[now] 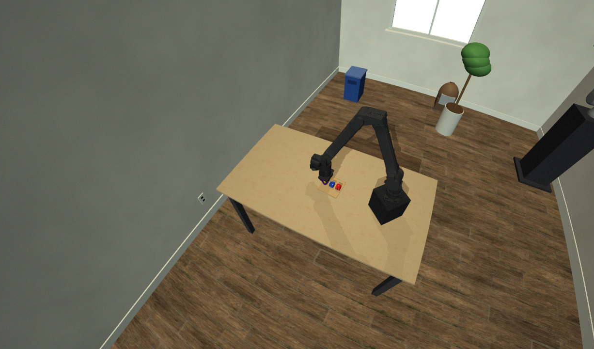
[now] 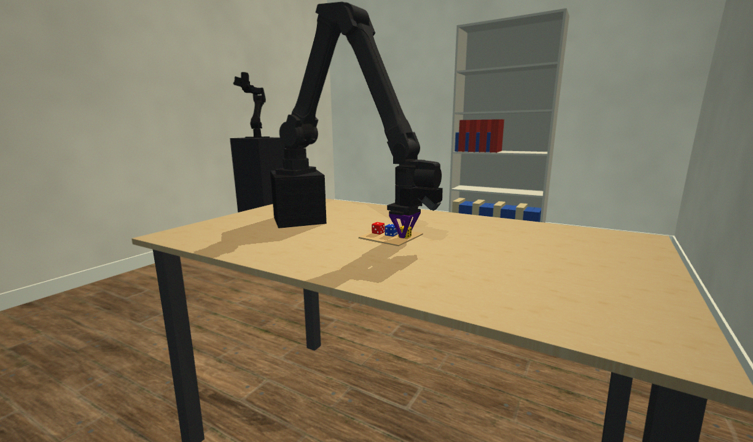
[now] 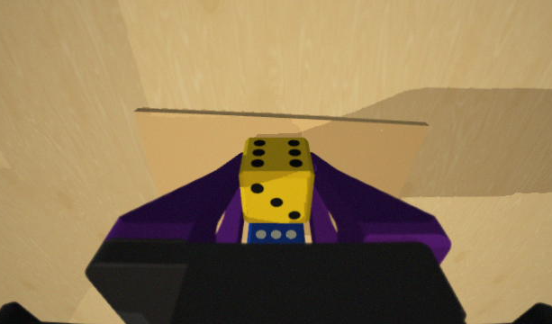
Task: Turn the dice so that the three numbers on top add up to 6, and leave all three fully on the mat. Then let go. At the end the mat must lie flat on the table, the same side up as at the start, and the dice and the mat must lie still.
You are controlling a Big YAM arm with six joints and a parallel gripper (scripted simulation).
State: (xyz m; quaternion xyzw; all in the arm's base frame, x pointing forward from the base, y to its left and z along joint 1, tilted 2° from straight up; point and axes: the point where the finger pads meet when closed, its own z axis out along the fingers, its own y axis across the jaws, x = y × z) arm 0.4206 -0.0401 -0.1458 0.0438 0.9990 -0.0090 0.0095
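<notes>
My gripper is now 10 mm below the yellow die. The rest, counted from my hand: blue die (50 mm behind); then red die (90 mm behind, 10 mm to the left); then tan mat (50 mm behind, 10 mm below).
</notes>
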